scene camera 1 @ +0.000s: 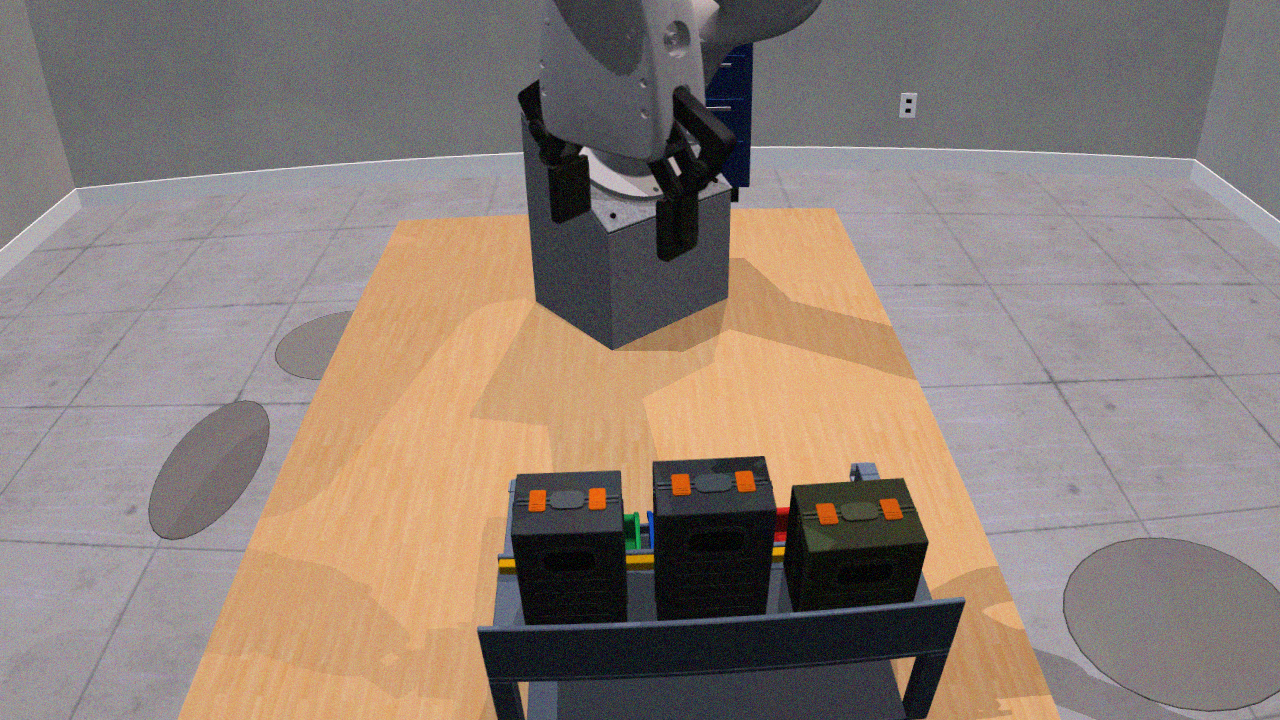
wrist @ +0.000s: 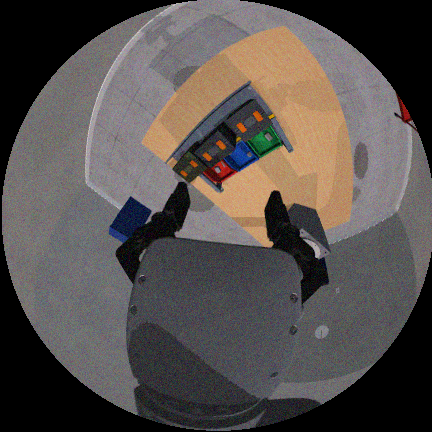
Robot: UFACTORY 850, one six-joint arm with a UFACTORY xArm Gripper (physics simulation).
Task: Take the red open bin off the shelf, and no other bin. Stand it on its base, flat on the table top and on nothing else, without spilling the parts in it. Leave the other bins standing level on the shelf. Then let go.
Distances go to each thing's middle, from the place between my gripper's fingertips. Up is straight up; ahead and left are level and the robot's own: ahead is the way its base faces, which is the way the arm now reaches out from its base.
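Here is the yellow rail [scene camera 1: 634,562], and my hand is 33 cm above it, 5 cm to the right of it and 6 cm past it.
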